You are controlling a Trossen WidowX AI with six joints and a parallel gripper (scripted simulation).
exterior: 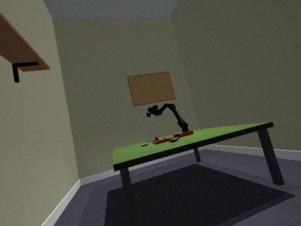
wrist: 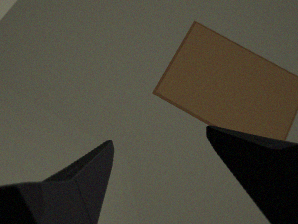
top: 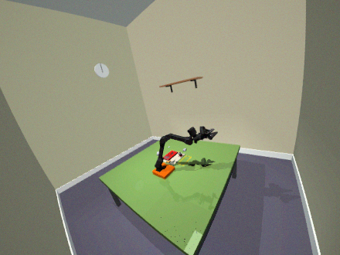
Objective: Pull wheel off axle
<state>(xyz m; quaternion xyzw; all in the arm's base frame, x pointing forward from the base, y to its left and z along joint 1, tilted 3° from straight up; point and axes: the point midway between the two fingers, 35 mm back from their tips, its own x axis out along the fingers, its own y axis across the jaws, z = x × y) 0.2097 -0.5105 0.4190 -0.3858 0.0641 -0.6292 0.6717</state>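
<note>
Now: the grey task board 80 mm ahead of my gripper tip, 620 mm to the left of it and 430 mm below it.
</note>
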